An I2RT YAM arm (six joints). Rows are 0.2 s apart.
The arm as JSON. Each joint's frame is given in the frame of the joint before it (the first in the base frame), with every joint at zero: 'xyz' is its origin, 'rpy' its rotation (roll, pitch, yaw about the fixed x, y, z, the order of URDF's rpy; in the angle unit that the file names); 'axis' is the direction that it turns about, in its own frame. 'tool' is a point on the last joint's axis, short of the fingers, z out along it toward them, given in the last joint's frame.
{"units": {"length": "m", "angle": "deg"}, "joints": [
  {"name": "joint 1", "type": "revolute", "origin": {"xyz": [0.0, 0.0, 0.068], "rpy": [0.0, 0.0, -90.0]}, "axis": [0.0, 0.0, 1.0]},
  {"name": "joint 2", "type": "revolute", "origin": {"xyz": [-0.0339, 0.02, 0.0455], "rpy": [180.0, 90.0, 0.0]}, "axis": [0.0, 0.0, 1.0]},
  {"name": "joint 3", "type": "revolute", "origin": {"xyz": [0.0, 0.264, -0.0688], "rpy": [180.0, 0.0, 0.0]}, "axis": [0.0, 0.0, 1.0]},
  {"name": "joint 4", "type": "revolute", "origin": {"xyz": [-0.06, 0.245, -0.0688], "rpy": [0.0, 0.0, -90.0]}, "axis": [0.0, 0.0, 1.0]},
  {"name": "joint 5", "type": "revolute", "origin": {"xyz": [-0.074, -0.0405, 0.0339], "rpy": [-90.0, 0.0, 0.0]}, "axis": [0.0, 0.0, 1.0]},
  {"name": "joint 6", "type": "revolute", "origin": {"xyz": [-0.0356, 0.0, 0.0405], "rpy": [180.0, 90.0, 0.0]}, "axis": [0.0, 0.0, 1.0]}
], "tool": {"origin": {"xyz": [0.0, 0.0, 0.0], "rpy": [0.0, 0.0, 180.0]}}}
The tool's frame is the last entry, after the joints.
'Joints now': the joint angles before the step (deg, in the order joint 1, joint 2, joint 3, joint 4, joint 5, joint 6). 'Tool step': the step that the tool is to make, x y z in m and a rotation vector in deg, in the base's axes. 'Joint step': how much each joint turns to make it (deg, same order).
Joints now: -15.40, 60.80, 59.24, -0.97, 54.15, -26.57
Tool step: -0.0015, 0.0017, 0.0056, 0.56, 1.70, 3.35
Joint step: -0.01, -0.31, 1.83, -3.78, -3.36, -0.18
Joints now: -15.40, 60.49, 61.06, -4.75, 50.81, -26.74
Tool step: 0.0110, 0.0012, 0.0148, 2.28, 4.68, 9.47
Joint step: -0.01, 2.99, 7.09, -9.07, -9.52, -0.22
